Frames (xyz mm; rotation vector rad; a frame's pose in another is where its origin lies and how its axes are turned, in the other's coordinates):
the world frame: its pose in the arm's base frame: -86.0 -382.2 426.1 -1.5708 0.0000 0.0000
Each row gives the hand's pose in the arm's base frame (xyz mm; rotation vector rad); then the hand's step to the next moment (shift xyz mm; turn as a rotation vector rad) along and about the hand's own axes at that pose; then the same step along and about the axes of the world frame.
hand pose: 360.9 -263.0 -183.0 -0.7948 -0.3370 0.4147
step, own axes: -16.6 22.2 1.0 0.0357 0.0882 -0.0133
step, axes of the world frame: -20.0 18.1 6.6 0.0165 0.0695 0.0643
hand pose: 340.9 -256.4 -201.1 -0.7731 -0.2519 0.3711
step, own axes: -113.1 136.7 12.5 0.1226 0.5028 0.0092
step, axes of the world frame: -138.7 99.2 50.7 -0.0091 0.3441 0.3865
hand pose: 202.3 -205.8 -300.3 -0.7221 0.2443 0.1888
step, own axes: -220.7 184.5 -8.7 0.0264 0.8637 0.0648
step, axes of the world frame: -258.9 59.4 110.8 -0.1839 0.5032 0.6811
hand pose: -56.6 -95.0 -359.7 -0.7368 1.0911 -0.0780
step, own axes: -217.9 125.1 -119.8 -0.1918 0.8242 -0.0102
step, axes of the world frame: -240.6 -66.7 123.1 -0.3399 0.3298 0.7013
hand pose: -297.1 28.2 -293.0 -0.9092 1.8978 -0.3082
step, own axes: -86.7 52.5 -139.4 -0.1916 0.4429 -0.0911
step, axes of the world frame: -121.4 -97.2 74.3 -0.2336 0.0761 0.4252
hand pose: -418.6 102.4 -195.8 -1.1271 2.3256 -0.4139
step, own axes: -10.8 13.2 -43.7 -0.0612 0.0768 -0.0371
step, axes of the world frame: -27.8 -32.9 18.6 -0.0382 -0.0131 0.0969
